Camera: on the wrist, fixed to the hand. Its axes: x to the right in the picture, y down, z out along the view.
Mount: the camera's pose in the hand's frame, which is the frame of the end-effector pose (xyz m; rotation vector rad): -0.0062 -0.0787 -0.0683 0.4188 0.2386 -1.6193
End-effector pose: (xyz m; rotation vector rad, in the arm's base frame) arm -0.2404 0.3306 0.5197 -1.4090 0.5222 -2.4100
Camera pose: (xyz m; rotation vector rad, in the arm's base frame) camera -0.3032 0.4140 0.5196 0.8471 0.9245 1.8717
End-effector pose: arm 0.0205 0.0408 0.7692 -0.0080 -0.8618 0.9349
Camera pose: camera 0.1182 0.0113 0.7472 0.8078 -0.2159 -0.4415
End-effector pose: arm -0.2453 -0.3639 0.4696 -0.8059 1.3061 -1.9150
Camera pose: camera -0.3104 -0.3016 0.5223 1.1273 -0.0278 2.2710
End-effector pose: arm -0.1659 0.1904 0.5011 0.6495 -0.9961 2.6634
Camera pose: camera -0.1549 0.2941 0.4968 0.6966 0.2506 1.3448
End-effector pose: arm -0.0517 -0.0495 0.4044 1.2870 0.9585 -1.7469
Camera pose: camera -0.0927 0.0465 0.4063 -0.5306 -1.3380 1.8922
